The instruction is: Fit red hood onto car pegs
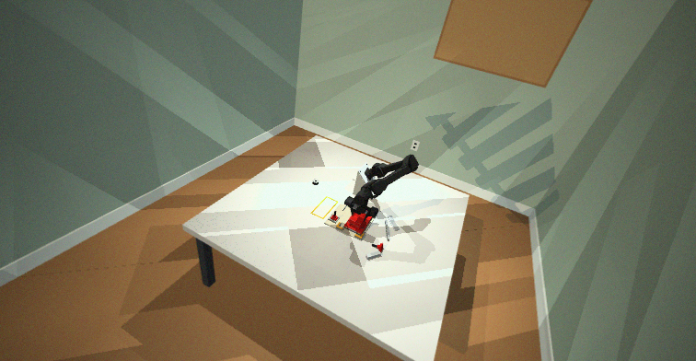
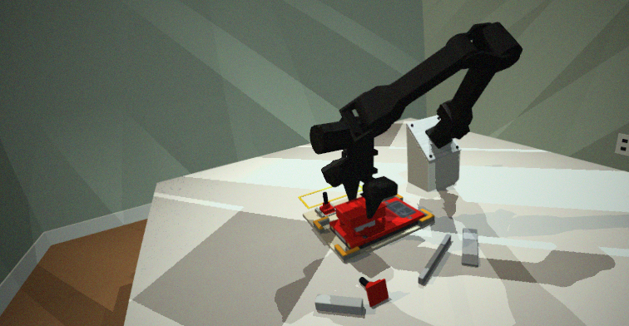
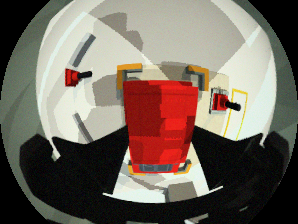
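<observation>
The grey engine block is 4 cm below my gripper tip and 1 cm to the left of it. The rest, counted from my gripper tip: grey bar: 17 cm ahead, 15 cm to the left, 5 cm below; red hood: right at my gripper tip.
</observation>
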